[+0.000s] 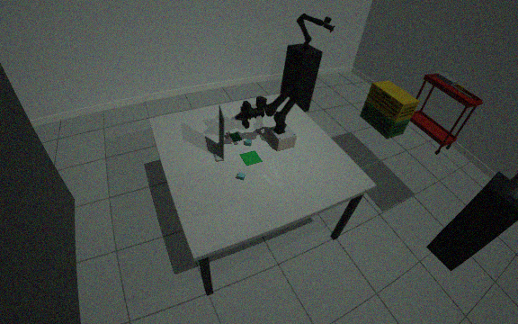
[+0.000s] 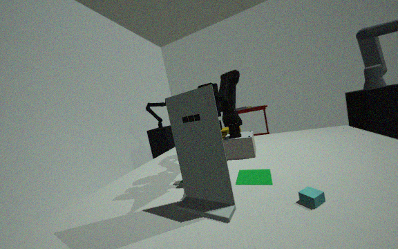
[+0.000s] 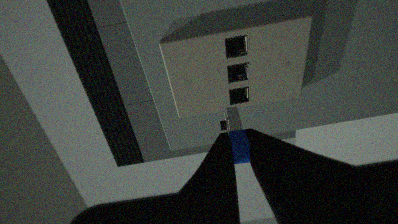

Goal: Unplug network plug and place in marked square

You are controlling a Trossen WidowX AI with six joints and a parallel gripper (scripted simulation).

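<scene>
Now: the green marked square 7 cm behind my gripper tip, 12 cm to the left of it and 28 cm below it. Also, from my gripper tip: thin pale tab 1 cm ahead; then blue network plug right at my gripper tip; then grey upright panel 9 cm ahead, 3 cm to the right, 13 cm below.
</scene>
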